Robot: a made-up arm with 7 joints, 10 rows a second.
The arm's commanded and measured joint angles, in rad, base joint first. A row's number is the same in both.
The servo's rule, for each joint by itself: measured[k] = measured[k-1] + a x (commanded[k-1-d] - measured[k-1]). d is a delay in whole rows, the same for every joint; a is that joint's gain. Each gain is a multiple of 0.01, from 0.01 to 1. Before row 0 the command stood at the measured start. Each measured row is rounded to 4 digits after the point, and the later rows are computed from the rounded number. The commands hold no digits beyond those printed.
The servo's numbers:
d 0
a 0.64 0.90 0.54 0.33 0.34 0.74 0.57
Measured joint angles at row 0: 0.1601, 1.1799, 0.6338, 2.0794, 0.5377, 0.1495, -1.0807
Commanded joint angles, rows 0 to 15: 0.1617, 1.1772, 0.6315, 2.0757, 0.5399, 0.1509, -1.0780; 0.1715, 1.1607, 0.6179, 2.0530, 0.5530, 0.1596, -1.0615; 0.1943, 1.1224, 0.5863, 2.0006, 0.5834, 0.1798, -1.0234; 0.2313, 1.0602, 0.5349, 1.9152, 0.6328, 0.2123, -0.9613; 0.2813, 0.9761, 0.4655, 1.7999, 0.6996, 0.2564, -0.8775; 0.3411, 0.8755, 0.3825, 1.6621, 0.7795, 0.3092, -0.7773; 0.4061, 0.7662, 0.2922, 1.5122, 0.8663, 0.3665, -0.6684; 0.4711, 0.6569, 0.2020, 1.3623, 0.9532, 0.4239, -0.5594; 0.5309, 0.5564, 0.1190, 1.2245, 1.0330, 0.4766, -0.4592; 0.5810, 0.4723, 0.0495, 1.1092, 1.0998, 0.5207, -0.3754; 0.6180, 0.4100, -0.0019, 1.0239, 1.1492, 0.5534, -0.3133; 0.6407, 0.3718, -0.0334, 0.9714, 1.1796, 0.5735, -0.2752; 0.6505, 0.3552, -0.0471, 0.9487, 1.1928, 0.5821, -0.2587; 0.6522, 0.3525, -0.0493, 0.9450, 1.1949, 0.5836, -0.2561; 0.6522, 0.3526, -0.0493, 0.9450, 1.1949, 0.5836, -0.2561; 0.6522, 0.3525, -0.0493, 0.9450, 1.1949, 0.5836, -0.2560
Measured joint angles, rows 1 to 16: 0.1611, 1.1775, 0.6326, 2.0782, 0.5384, 0.1505, -1.0792; 0.1678, 1.1624, 0.6247, 2.0699, 0.5434, 0.1572, -1.0691; 0.1848, 1.1264, 0.6040, 2.0470, 0.5570, 0.1739, -1.0431; 0.2146, 1.0668, 0.5667, 2.0035, 0.5828, 0.2023, -0.9965; 0.2573, 0.9852, 0.5121, 1.9363, 0.6225, 0.2423, -0.9287; 0.3109, 0.8865, 0.4421, 1.8458, 0.6759, 0.2918, -0.8424; 0.3718, 0.7782, 0.3612, 1.7357, 0.7406, 0.3471, -0.7432; 0.4354, 0.6690, 0.2752, 1.6125, 0.8129, 0.4039, -0.6384; 0.4965, 0.5677, 0.1909, 1.4845, 0.8877, 0.4577, -0.5363; 0.5506, 0.4818, 0.1145, 1.3607, 0.9598, 0.5043, -0.4446; 0.5937, 0.4172, 0.0516, 1.2496, 1.0242, 0.5406, -0.3698; 0.6238, 0.3763, 0.0057, 1.1578, 1.0770, 0.5649, -0.3159; 0.6409, 0.3573, -0.0228, 1.0888, 1.1164, 0.5776, -0.2833; 0.6481, 0.3530, -0.0371, 1.0413, 1.1431, 0.5820, -0.2678; 0.6507, 0.3526, -0.0437, 1.0095, 1.1607, 0.5832, -0.2611; 0.6517, 0.3525, -0.0467, 0.9882, 1.1723, 0.5835, -0.2582
